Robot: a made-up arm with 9 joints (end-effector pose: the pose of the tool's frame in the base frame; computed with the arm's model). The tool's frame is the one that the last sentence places. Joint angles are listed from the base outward.
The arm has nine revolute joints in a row. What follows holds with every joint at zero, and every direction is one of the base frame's.
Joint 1 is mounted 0.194 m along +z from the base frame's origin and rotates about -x.
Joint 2 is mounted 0.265 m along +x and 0.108 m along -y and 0.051 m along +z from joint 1 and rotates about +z.
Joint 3 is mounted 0.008 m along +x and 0.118 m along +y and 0.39 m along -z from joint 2 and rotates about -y.
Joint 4 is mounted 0.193 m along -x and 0.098 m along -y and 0.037 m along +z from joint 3 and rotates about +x.
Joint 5 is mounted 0.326 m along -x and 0.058 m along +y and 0.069 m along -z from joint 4 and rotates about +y.
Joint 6 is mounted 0.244 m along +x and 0.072 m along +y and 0.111 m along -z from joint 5 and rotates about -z.
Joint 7 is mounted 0.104 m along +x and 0.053 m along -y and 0.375 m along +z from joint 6 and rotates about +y.
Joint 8 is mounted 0.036 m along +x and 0.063 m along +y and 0.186 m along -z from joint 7 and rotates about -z.
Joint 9 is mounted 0.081 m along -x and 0.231 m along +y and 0.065 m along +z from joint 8 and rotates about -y.
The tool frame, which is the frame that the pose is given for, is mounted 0.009 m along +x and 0.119 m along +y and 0.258 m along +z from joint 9; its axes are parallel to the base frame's.
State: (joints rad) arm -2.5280 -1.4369 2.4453 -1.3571 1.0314 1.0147 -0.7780 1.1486 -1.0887
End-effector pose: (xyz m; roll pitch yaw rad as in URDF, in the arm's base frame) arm 0.0195 0.1036 0.5701 0.2688 -0.8931 2.4652
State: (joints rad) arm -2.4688 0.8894 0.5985 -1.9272 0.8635 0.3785 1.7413 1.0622 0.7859
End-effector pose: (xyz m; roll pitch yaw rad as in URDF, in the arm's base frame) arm 0.7020 0.7327 0.4055 -3.0724 1.3628 2.8654
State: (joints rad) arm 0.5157 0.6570 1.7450 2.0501 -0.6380 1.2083 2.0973 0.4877 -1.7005
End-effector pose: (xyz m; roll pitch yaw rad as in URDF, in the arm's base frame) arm 0.2681 -0.7769 -0.0781 1.8127 0.1553 -1.5012
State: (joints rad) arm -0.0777 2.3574 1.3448 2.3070 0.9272 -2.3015 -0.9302 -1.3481 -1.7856
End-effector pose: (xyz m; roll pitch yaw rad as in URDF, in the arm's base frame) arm 0.3849 -0.2653 -0.6964 -2.4374 0.6119 -0.2275
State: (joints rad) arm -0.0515 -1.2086 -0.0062 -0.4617 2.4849 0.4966 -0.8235 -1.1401 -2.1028
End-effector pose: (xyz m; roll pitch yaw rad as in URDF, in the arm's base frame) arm 0.0721 0.8793 -0.4766 2.5447 -0.8050 2.5125
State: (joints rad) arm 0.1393 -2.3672 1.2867 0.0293 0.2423 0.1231 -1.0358 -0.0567 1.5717
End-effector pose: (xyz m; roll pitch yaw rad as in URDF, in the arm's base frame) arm 0.5337 -0.6077 -0.3262 2.9372 0.5867 0.6094
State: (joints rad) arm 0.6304 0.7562 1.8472 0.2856 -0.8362 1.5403 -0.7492 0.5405 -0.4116
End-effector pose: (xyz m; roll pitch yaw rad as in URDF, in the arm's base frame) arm 0.0696 -1.1060 -0.2793 2.4068 0.1592 -0.3912
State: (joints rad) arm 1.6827 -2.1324 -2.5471 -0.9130 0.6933 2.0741 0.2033 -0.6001 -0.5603
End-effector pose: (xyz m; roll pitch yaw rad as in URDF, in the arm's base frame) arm 0.2321 -0.4129 0.2112 -1.3218 0.1680 -3.1191
